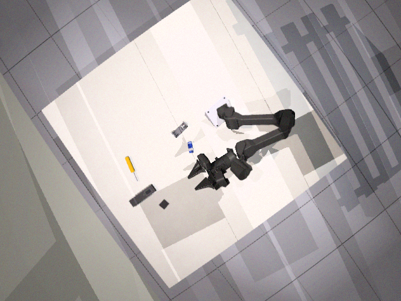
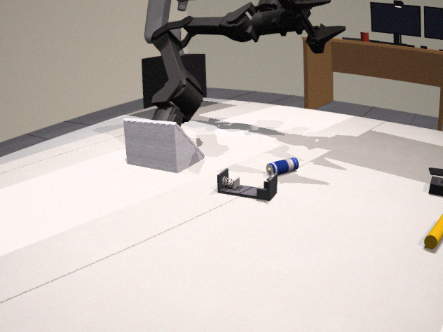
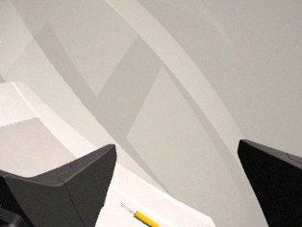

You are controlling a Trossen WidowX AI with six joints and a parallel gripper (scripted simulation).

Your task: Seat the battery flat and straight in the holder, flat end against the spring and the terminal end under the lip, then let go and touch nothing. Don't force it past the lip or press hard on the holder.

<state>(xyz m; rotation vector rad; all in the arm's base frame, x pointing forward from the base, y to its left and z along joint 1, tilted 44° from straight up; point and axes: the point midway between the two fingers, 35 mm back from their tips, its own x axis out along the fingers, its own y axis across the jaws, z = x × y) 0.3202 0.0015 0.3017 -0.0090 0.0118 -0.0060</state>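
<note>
My gripper tip is now 31 cm above the battery, 14 cm to the left of it and 6 cm past it. From my gripper tip the other things lie so: small dark square: 32 cm below, 24 cm ahead, 5 cm to the left; yellow-handled screwdriver: 31 cm below, 28 cm ahead, 21 cm to the right; dark flat bar: 31 cm ahead, 30 cm below, 6 cm to the right.
</note>
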